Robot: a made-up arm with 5 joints. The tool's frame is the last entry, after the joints. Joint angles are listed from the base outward.
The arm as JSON. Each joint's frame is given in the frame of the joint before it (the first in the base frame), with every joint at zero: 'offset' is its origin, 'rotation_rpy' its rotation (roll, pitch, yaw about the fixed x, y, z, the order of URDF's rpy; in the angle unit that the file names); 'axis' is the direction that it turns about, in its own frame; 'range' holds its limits. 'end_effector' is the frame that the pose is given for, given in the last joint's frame.
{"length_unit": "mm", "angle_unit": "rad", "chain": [
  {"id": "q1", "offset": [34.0, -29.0, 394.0], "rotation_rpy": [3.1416, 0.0, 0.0], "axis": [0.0, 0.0, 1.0], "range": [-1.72, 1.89]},
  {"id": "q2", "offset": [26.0, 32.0, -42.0], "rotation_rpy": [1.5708, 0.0, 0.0], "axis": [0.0, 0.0, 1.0], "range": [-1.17, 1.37]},
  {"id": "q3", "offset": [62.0, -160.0, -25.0], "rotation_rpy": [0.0, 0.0, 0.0], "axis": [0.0, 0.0, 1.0], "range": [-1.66, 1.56]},
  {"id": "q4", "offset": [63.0, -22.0, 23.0], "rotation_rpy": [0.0, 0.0, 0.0], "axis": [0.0, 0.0, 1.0], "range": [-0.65, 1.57]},
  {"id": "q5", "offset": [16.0, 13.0, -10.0], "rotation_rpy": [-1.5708, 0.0, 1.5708], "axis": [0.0, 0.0, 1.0], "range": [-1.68, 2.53]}
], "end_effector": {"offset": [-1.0, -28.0, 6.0], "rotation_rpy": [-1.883, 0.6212, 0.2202]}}
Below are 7 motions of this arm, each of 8 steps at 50 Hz.
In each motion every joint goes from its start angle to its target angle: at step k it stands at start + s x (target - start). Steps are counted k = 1, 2, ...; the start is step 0. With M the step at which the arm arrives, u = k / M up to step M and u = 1 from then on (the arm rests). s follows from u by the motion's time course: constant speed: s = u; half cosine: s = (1 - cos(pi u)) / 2; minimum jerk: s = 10 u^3 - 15 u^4 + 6 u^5.
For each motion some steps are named. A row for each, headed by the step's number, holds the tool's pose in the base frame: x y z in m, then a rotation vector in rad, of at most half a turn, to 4 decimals.
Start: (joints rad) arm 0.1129 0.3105 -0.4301 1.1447 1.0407
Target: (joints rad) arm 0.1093 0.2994 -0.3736 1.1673 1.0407
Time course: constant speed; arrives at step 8
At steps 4, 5, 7, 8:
4: 0.1965 -0.0763 0.5713 -0.4246 1.3078 -0.9295
5: 0.1962 -0.0762 0.5714 -0.4284 1.3157 -0.9275
7: 0.1958 -0.0760 0.5714 -0.4362 1.3316 -0.9236
8: 0.1955 -0.0759 0.5715 -0.4401 1.3395 -0.9217

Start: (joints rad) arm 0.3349 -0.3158 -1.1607 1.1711 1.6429
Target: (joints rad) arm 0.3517 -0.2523 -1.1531 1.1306 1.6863
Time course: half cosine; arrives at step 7
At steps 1, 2, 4, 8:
1: 0.0587 -0.0854 0.6360 -0.4629 -0.1979 -1.3691
2: 0.0604 -0.0862 0.6360 -0.4709 -0.1950 -1.3714
4: 0.0655 -0.0890 0.6358 -0.4953 -0.1860 -1.3783
8: 0.0702 -0.0915 0.6355 -0.5177 -0.1776 -1.3843

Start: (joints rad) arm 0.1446 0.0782 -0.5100 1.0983 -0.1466
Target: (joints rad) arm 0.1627 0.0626 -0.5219 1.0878 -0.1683
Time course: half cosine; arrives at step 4
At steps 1, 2, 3, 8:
1: 0.1808 -0.0674 0.6251 0.9977 1.3036 -1.1131
2: 0.1796 -0.0682 0.6261 1.0152 1.2908 -1.1104
3: 0.1783 -0.0691 0.6272 1.0326 1.2779 -1.1075
8: 0.1777 -0.0694 0.6277 1.0397 1.2725 -1.1062

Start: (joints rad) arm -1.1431 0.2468 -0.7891 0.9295 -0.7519
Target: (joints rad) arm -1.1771 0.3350 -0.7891 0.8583 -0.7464
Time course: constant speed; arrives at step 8
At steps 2, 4, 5, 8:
2: 0.1309 0.1291 0.6267 0.6086 1.8840 0.0119
4: 0.1312 0.1337 0.6233 0.5972 1.8868 0.0134
5: 0.1313 0.1360 0.6216 0.5914 1.8882 0.0142
8: 0.1315 0.1427 0.6164 0.5742 1.8923 0.0166

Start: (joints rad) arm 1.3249 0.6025 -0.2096 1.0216 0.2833
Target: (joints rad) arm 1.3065 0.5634 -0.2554 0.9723 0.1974
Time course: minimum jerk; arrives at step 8
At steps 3, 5, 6, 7, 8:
3: 0.0716 -0.2428 0.5185 1.4886 1.7269 -1.9924
5: 0.0736 -0.2426 0.5227 1.5217 1.6353 -2.0117
6: 0.0744 -0.2425 0.5244 1.5343 1.6003 -2.0175
7: 0.0747 -0.2424 0.5253 1.5406 1.5824 -2.0201
8: 0.0748 -0.2424 0.5254 1.5418 1.5792 -2.0206

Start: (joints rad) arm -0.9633 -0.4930 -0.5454 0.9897 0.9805
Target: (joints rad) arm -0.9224 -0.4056 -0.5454 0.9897 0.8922
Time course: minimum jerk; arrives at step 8
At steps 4, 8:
4: 0.0781 -0.0136 0.6370 -0.0631 0.3292 0.0461
8: 0.0829 -0.0069 0.6370 -0.0670 0.3915 0.0257

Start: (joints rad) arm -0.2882 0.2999 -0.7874 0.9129 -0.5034
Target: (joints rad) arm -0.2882 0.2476 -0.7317 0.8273 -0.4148
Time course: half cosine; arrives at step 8
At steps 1, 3, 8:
1: 0.2192 0.0051 0.6168 1.1161 1.4084 -0.6038
3: 0.2171 0.0049 0.6179 1.1016 1.3828 -0.5890
8: 0.2119 0.0042 0.6206 1.0651 1.3161 -0.5535

